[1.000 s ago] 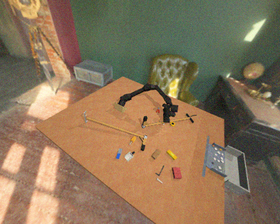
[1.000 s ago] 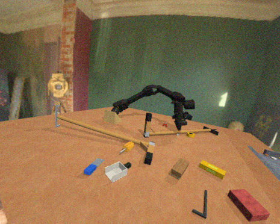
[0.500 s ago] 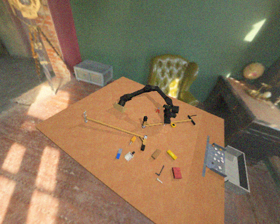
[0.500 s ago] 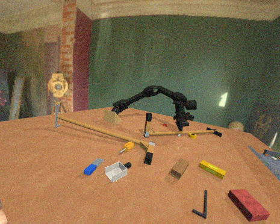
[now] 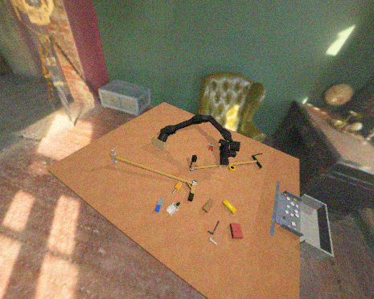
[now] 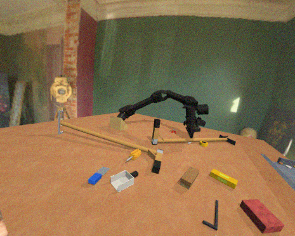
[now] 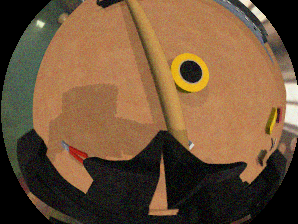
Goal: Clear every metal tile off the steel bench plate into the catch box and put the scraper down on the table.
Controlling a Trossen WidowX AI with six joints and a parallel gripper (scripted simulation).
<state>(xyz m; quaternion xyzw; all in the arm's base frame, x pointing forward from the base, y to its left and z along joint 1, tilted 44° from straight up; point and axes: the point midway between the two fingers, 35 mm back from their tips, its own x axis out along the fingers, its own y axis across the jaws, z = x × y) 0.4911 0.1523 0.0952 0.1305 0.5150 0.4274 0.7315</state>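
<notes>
The long scraper lies 40 mm above my gripper tip and 30 mm ahead of it. Round my gripper tip: wooden block: 380 mm to the right, 100 mm ahead, 10 mm below; yellow level: 300 mm to the right, 200 mm ahead, 10 mm below; yellow tape roll: 80 mm ahead, 20 mm below, 10 mm to the left.
</notes>
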